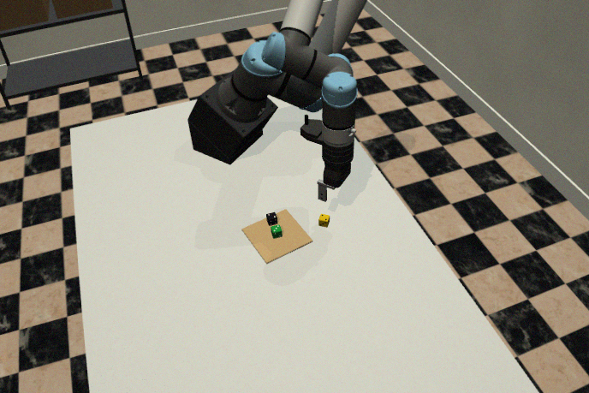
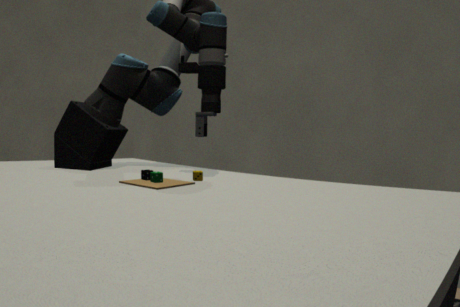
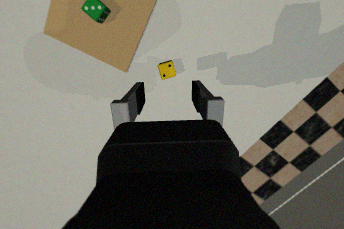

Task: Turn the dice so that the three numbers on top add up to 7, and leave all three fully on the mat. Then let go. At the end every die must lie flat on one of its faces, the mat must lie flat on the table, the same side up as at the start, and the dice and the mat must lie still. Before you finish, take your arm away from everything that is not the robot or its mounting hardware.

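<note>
Right now the yellow die is 1 cm to the right of my hand and 12 cm below it. Round my hand: black die (4 cm behind, 14 cm to the right, 12 cm below); then tan mat (1 cm ahead, 14 cm to the right, 13 cm below); then green die (1 cm ahead, 14 cm to the right, 12 cm below).
</note>
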